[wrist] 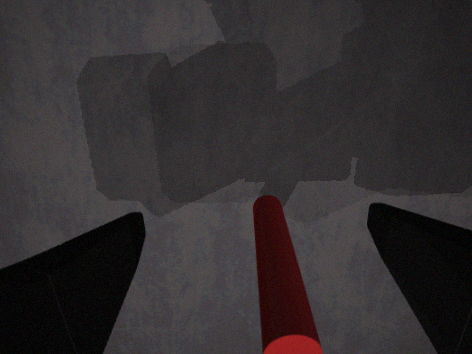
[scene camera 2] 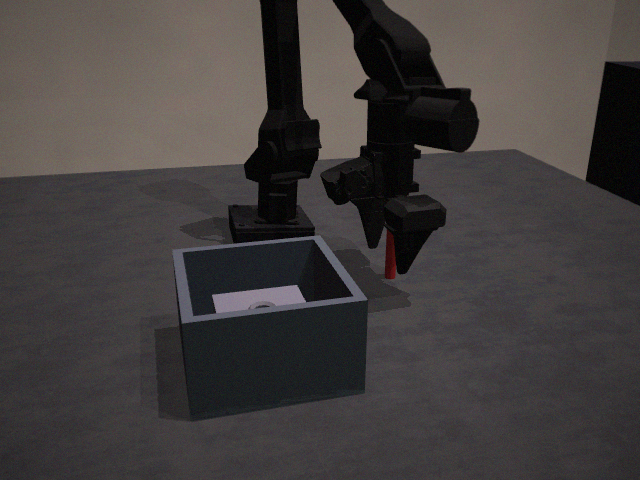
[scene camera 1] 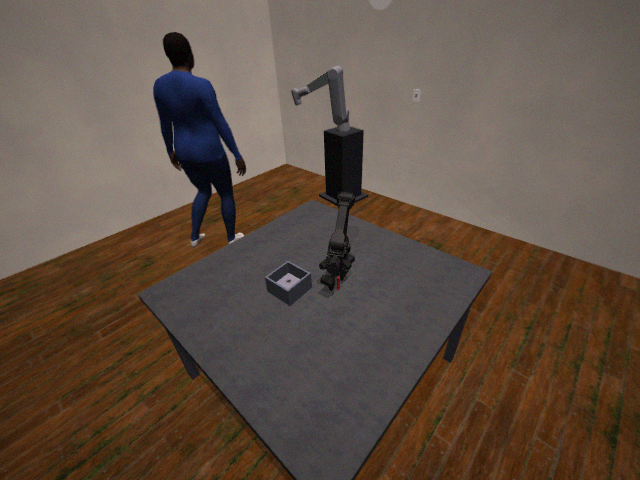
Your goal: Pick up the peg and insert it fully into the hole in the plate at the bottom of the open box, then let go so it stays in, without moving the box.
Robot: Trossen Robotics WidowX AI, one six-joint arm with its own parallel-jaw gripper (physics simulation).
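The red peg stands upright on the table, to the right of the box in both scene views. My gripper is open, pointing down, with the peg between its spread fingers and a gap on each side in the wrist view. In scene camera 2 the nearer finger hides part of the peg. The open grey box sits apart from the gripper. The pale plate lies at its bottom, with the hole partly hidden by the front wall in scene camera 2.
The grey table bears the box, the peg and the arm's base. The box's raised walls surround the plate. A person in blue stands beyond the table, and another arm stands on a black pedestal behind it.
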